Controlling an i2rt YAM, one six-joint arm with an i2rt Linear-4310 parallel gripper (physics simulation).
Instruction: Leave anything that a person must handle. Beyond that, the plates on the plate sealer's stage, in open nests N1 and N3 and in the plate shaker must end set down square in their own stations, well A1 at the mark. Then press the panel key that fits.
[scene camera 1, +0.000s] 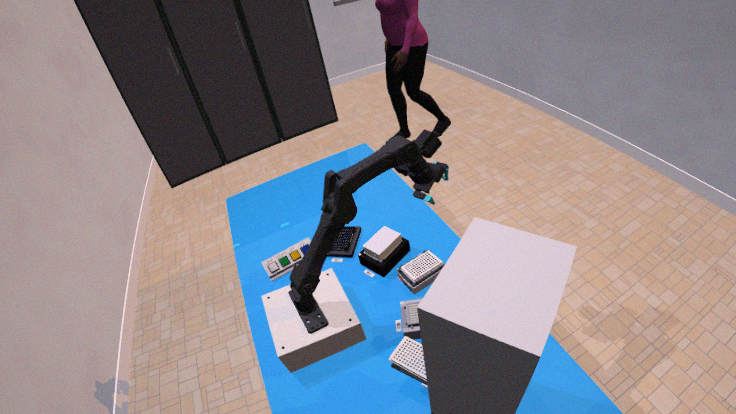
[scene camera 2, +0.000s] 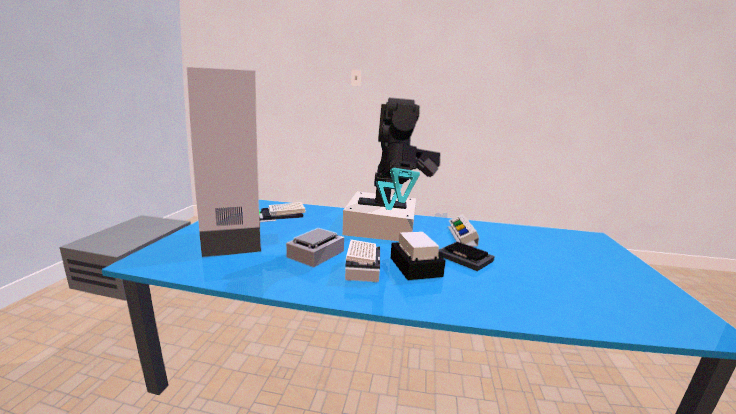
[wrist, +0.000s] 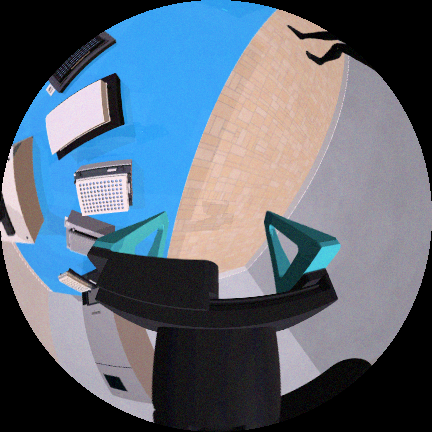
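My gripper (scene camera 1: 436, 186) (scene camera 2: 394, 203) (wrist: 215, 216) is open and empty, high above the table's edge. A white 96-well plate (scene camera 1: 422, 266) (scene camera 2: 362, 250) (wrist: 102, 194) sits on a pale station and looks slightly askew to its dark rim. A plain white block-like item (scene camera 1: 383, 242) (scene camera 2: 418, 245) (wrist: 77, 120) tops a black station. A dark plate (scene camera 1: 343, 240) (scene camera 2: 466, 252) (wrist: 80, 60) lies on a low dark station. A grey station (scene camera 1: 410, 330) (scene camera 2: 314, 252) holds a plate, partly hidden. Another white plate (scene camera 1: 409, 355) (scene camera 2: 286, 208) (wrist: 75, 281) lies farther along. Station names are unreadable. The key panel (scene camera 1: 277, 261) (scene camera 2: 465, 234) has white, green, yellow and blue keys.
A tall pale tower (scene camera 1: 496, 283) (scene camera 2: 223, 144) (wrist: 100, 340) stands on the blue table (scene camera 1: 298, 193) (scene camera 2: 555, 288) (wrist: 165, 75) and hides parts of stations in scene camera 1. A person (scene camera 1: 404, 61) in pink and black stands beyond the table. Dark cabinets (scene camera 1: 205, 82) stand behind.
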